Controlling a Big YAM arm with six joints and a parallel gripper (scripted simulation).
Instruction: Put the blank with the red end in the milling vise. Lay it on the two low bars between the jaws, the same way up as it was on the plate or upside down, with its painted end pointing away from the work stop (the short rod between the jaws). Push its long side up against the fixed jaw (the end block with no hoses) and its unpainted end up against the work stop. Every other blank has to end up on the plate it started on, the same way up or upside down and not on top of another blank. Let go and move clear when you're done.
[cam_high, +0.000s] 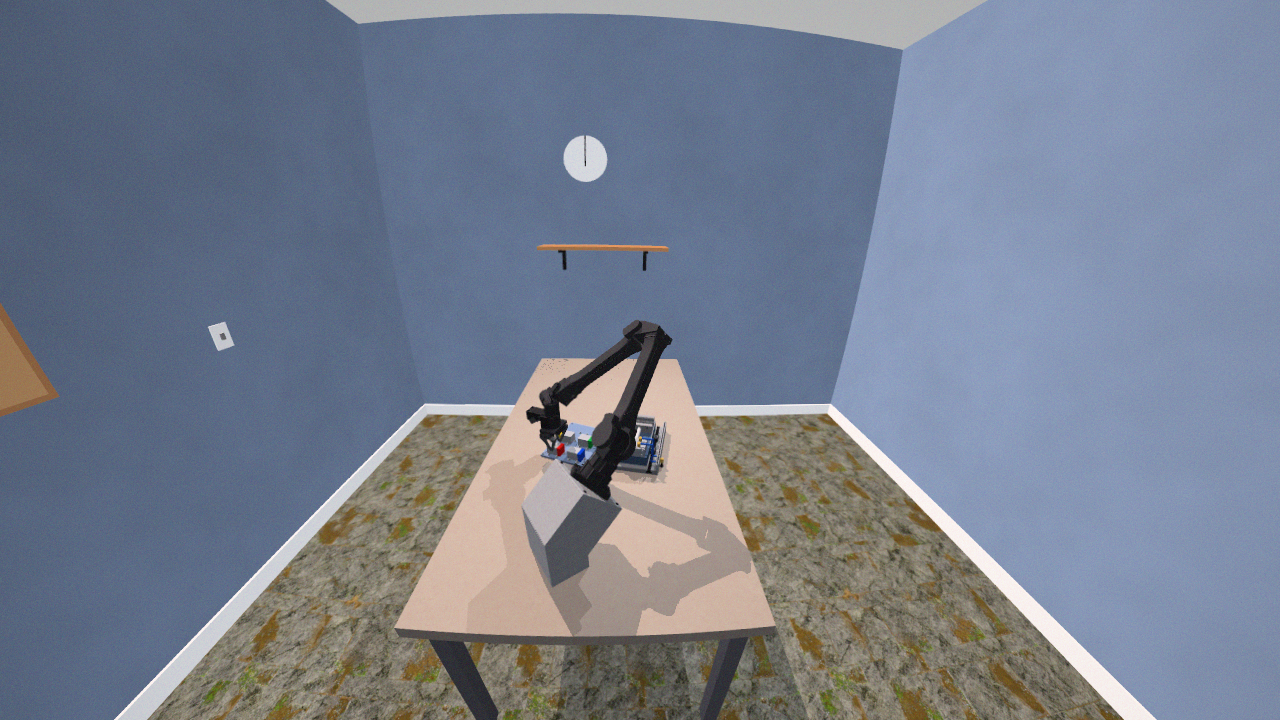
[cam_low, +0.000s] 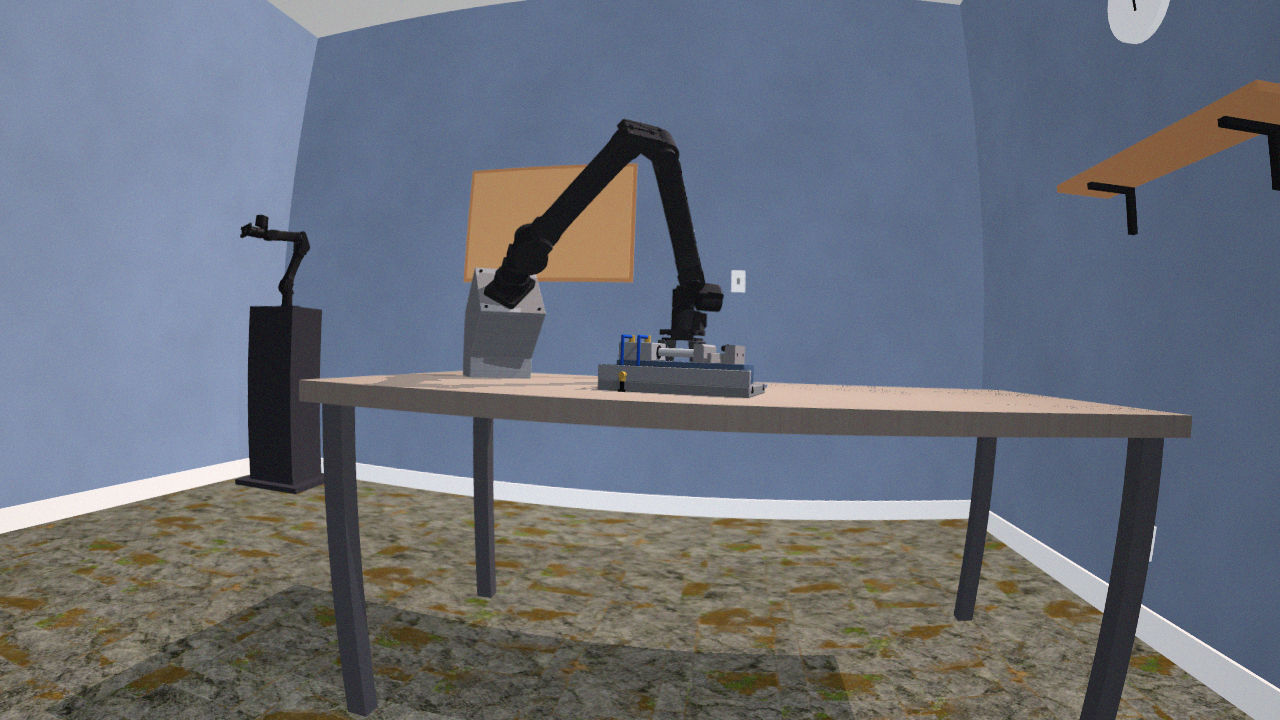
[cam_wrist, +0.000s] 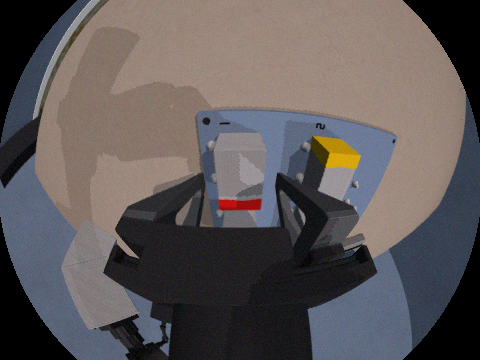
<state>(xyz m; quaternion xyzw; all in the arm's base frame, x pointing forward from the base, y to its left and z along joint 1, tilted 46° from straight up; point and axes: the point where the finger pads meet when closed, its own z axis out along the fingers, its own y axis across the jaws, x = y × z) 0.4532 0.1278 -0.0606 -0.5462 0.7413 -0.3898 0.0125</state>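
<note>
The work stop is 31 cm to the right of my hand, 9 cm ahead of it and 4 cm above it. Also, from my hand: blue-ended blank (8 cm to the right, 4 cm behind, 2 cm below); then yellow-ended blank (8 cm ahead, 4 cm to the right, 2 cm below); then blue plate (8 cm to the right, 6 cm ahead, 4 cm below).
</note>
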